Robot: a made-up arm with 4 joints. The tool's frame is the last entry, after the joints.
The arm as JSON. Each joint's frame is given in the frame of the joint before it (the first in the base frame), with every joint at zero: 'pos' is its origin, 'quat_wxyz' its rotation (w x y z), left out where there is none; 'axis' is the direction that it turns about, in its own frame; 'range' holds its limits. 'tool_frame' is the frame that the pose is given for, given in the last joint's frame.
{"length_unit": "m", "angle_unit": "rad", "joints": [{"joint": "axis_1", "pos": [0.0, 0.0, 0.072], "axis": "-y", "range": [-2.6, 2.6]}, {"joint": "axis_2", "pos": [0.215, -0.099, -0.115], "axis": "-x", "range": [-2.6, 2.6]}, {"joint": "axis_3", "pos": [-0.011, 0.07, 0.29], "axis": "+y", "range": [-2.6, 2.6]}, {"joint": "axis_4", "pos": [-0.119, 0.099, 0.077], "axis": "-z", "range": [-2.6, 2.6]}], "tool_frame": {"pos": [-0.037, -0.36, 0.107]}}
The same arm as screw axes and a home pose.
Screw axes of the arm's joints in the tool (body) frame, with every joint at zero. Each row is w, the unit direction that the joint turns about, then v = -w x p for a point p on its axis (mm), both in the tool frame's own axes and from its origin. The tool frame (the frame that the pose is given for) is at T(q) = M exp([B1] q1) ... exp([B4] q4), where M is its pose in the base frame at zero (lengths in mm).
B1 = (0, -1, 0, -359, 0, 48)
B2 = (-1, 0, 0, 0, 474, 191)
B3 = (0, 1, 0, 184, 0, 156)
B4 = (0, 0, -1, -360, 37, 0)
M: xyz 48 -290 431 (mm) quaternion w x y z 1 0 0 0
Joint limits (rad, base to tool): -2.6..2.6 -2.6..2.6 -2.6..2.6 -2.6..2.6

